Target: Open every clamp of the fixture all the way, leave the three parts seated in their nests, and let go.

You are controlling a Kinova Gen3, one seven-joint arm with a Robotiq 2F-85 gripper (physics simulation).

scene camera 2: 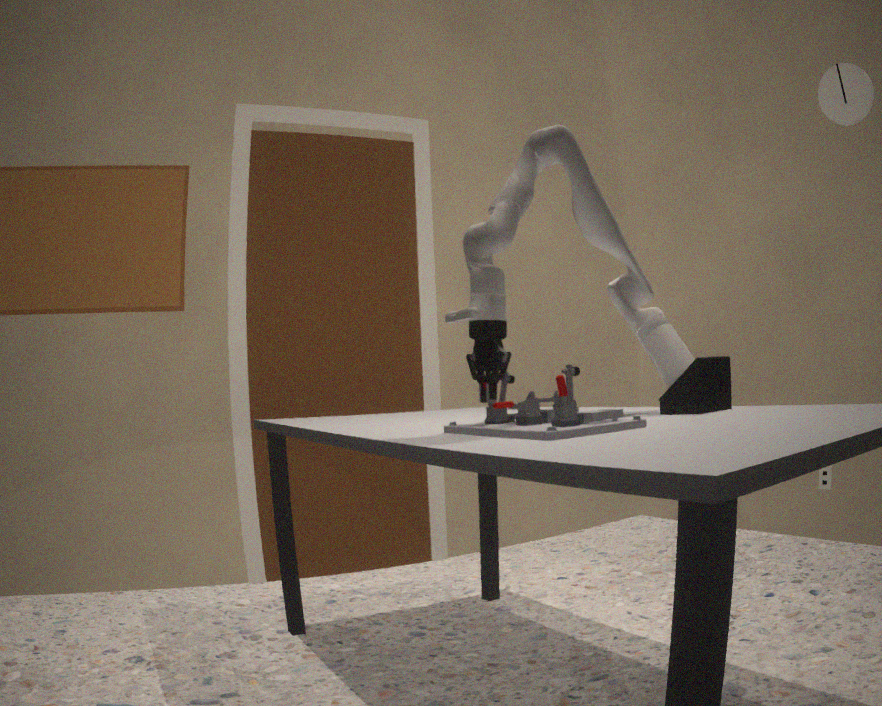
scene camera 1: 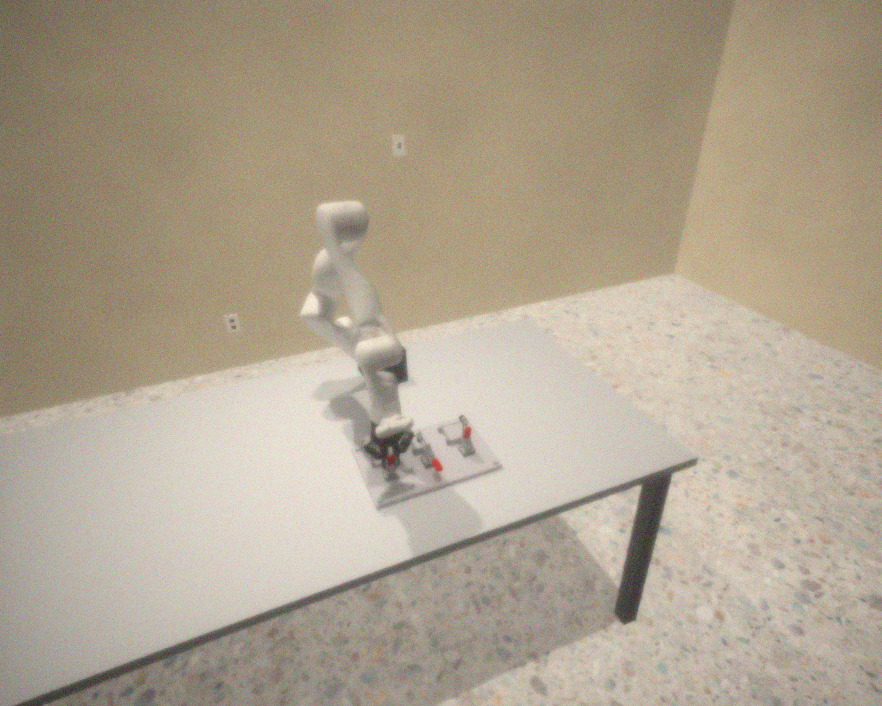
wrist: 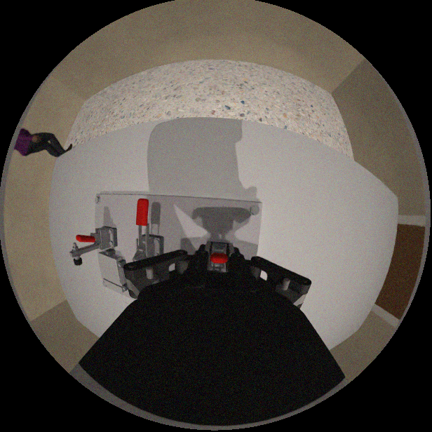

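The fixture plate carries three red-handled clamps. My gripper points down and is shut on the upright red handle of one end clamp, whose arm stands raised. The middle clamp's handle lies low, pointing outward, and its arm looks level. The other end clamp's handle stands up, its arm raised. A grey part lies beside it; the other parts are hidden or unclear.
The plate lies on a light table. The black robot base stands at the table's far side. The middle clamp's body is close beside my gripper. A person shows at the wrist view's left edge.
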